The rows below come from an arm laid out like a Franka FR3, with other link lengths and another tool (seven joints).
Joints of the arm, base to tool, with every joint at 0 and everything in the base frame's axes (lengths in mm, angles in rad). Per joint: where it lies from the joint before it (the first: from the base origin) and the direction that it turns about. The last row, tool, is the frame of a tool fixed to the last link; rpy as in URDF.
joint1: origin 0 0 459.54 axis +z
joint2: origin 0 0 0 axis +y
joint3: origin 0 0 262.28 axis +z
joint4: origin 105.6 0 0 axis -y
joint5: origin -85.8 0 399.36 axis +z
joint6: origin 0 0 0 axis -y
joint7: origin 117.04 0 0 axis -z
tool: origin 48 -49 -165.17 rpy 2.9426 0 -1.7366
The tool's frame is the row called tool.
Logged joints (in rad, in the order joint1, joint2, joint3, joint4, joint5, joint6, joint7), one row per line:
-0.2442, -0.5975, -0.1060, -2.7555, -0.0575, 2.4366, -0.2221
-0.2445, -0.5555, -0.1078, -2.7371, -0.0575, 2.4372, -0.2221
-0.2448, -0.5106, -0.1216, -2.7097, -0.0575, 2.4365, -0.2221
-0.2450, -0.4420, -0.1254, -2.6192, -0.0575, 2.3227, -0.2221
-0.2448, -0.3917, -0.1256, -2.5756, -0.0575, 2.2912, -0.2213
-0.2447, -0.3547, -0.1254, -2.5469, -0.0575, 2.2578, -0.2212
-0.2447, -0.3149, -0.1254, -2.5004, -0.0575, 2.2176, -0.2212
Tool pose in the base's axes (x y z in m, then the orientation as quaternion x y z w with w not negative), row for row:
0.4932, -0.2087, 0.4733, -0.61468, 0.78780, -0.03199, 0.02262
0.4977, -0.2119, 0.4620, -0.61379, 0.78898, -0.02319, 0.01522
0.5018, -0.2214, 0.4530, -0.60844, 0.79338, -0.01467, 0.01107
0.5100, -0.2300, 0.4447, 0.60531, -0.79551, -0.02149, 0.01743
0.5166, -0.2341, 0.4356, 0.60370, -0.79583, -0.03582, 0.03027
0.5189, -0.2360, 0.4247, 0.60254, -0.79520, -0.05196, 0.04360
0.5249, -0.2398, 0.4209, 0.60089, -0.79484, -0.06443, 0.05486
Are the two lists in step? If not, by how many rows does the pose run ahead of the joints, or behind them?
They are in step.
